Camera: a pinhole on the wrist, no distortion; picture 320 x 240 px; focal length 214.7 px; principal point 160.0 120.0 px. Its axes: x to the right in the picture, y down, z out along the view. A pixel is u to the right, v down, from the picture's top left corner.
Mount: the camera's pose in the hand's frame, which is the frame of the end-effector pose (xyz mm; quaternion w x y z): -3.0 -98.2 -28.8 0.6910 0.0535 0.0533 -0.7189
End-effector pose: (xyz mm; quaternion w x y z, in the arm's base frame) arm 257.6 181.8 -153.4 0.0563 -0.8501 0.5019 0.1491
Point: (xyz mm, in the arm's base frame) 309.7 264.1 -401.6
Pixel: 127 147
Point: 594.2 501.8 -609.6
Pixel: 282 137
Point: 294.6 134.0 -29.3
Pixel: behind the camera
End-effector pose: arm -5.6 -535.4 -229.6 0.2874 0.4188 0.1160 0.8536
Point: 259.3 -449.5 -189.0
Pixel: 176 82
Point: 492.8 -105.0 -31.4
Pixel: 261 179
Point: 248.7 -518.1 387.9
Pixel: 25 226
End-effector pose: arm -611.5 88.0 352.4 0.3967 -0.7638 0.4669 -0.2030
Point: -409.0 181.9 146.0
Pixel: 37 137
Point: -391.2 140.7 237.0
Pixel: 79 176
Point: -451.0 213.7 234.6
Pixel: 65 97
